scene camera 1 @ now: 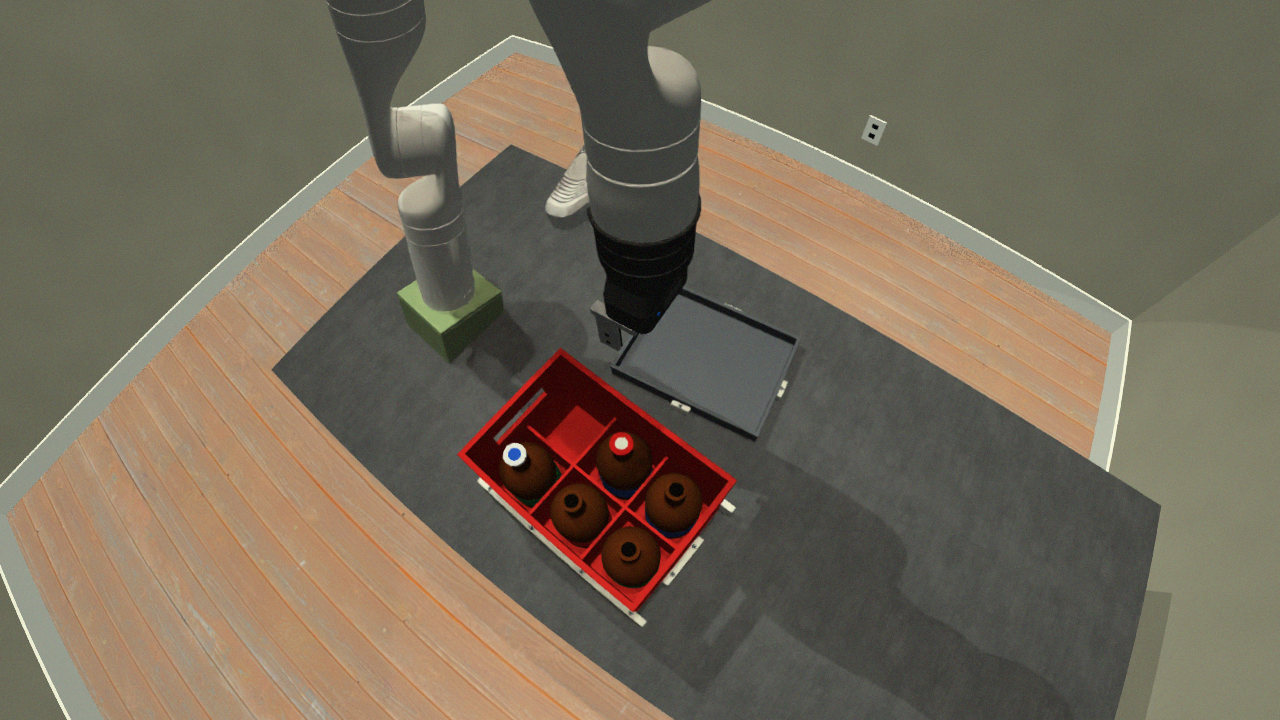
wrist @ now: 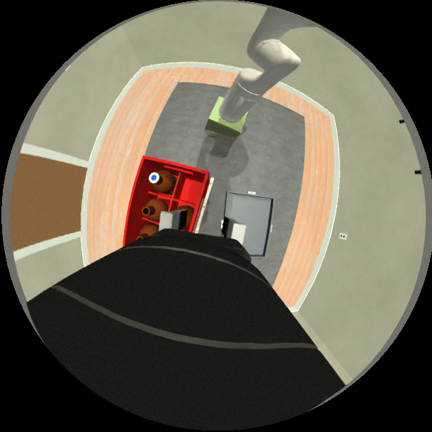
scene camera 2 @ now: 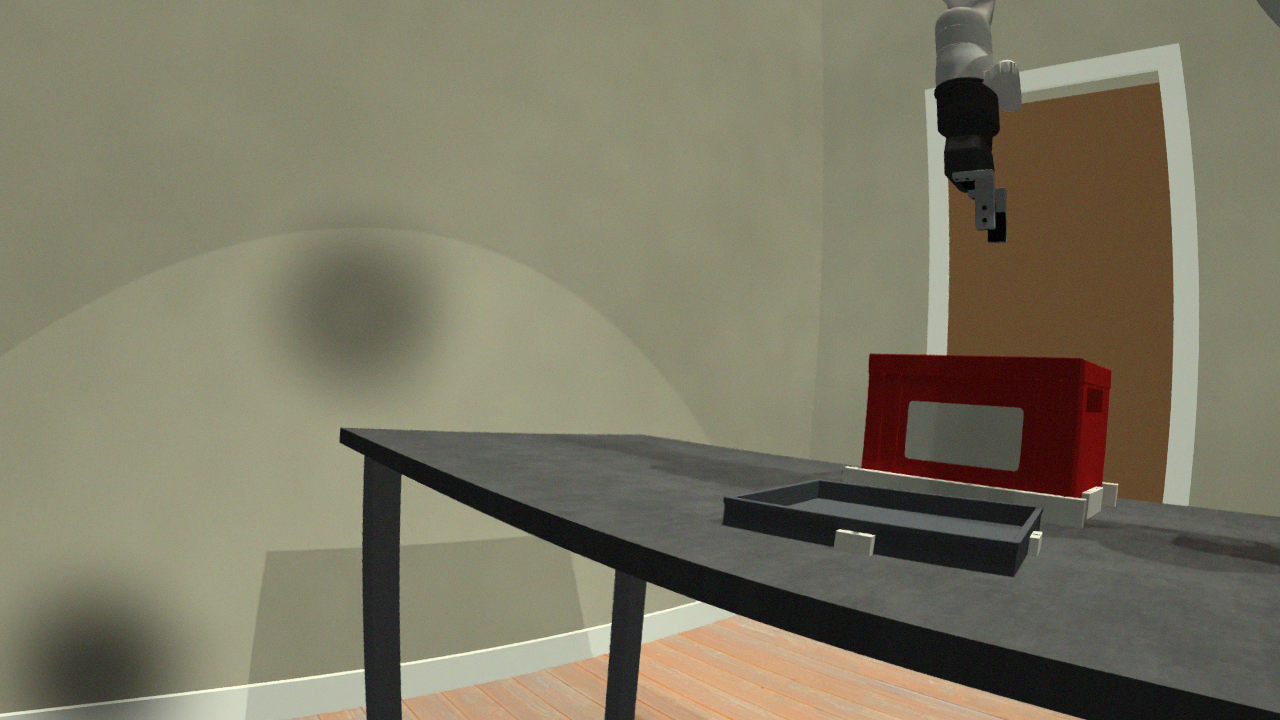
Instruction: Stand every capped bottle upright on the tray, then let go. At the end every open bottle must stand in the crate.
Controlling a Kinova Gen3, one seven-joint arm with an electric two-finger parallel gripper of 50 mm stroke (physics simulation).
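Where they show: gripper, fingertip midpoint: (scene camera 1: 627, 321) (scene camera 2: 991, 236); arm's base, origin of the base link: (scene camera 1: 448, 291).
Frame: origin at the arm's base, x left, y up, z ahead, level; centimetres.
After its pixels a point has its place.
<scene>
The red crate (scene camera 1: 572, 434) @[x -4.3, y -5.8, z 31.5 cm] (scene camera 2: 1056, 429) @[x 0.5, y 3.3, z 30.4 cm] (wrist: 192, 187) holds several upright brown bottles. A bottle with a white-and-blue cap (scene camera 1: 528, 470) @[x -13.5, y 6.2, z 34.4 cm] (wrist: 162, 181) stands in an end compartment, beside an empty one. A bottle with a red-and-white cap (scene camera 1: 623, 461) @[x -5.1, y 6.6, z 43.0 cm] (wrist: 190, 218) stands in a middle compartment on the tray side; a finger hides its cap in the wrist view. Three open bottles (scene camera 1: 579, 514) @[x -13.6, y 7.2, z 43.2 cm] (scene camera 1: 674, 505) @[x -5.7, y 6.9, z 51.3 cm] (scene camera 1: 631, 557) @[x -13.8, y 9.7, z 51.4 cm] fill the other compartments. The dark tray (scene camera 1: 716, 367) @[x 18.7, y -6.1, z 42.1 cm] (scene camera 2: 778, 522) @[x 29.9, y -5.4, z 45.2 cm] (wrist: 255, 215) is empty. My gripper (scene camera 2: 991, 228) @[x 2.8, y 24.1, z 38.0 cm] (wrist: 204, 220) is open and empty, pointing down high above the crate and tray area.
The arm's base stands on a green block (scene camera 1: 452, 326) @[x -4.3, y 0.6, z 6.4 cm] (wrist: 223, 125) on the dark table (scene camera 1: 895, 429) @[x 27.9, y -6.6, z 71.9 cm] (scene camera 2: 537, 474) @[x 32.8, y -6.6, z 78.6 cm]. Low white strips (scene camera 1: 684, 562) (scene camera 2: 966, 492) edge the crate, and small white tabs (scene camera 1: 680, 406) (scene camera 2: 854, 542) edge the tray. The crate and tray are close together.
</scene>
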